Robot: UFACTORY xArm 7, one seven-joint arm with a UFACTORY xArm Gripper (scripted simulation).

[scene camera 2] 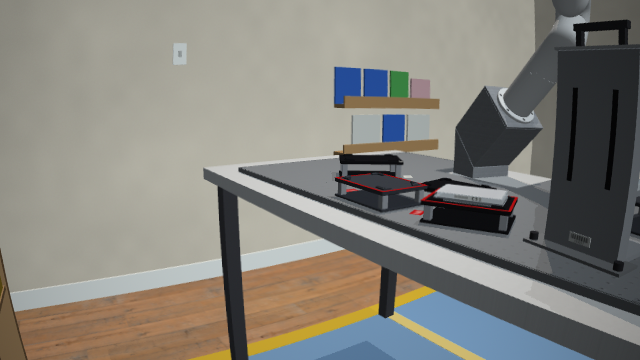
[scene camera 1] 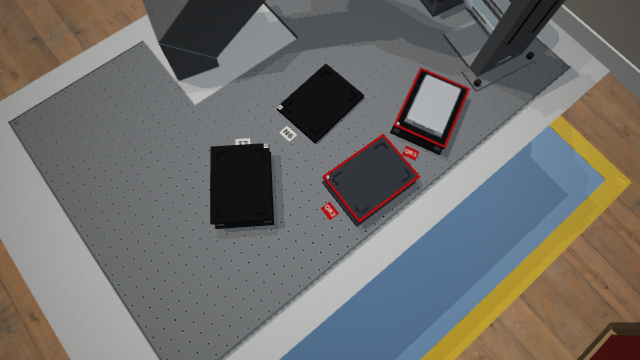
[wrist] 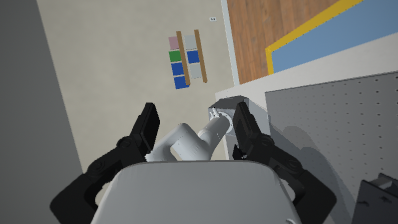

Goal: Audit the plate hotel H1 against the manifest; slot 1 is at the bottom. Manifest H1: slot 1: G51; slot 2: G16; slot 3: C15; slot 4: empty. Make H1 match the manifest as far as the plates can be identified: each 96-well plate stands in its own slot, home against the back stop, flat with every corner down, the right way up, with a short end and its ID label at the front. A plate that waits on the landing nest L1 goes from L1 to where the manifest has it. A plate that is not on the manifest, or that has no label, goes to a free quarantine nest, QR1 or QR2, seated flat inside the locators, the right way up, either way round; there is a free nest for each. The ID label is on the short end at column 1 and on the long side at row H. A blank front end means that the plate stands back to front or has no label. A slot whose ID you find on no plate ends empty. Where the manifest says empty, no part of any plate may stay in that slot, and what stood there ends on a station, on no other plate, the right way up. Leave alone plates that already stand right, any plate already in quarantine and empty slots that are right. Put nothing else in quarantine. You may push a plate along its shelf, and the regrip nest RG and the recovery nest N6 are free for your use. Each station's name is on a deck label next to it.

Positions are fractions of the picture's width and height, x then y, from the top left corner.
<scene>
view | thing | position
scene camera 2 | quarantine nest QR2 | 0.58,0.50
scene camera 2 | plate hotel H1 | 0.91,0.57
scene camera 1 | quarantine nest QR2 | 0.58,0.49
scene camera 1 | black nest N6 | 0.51,0.28
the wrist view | my gripper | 0.49,0.50
</scene>
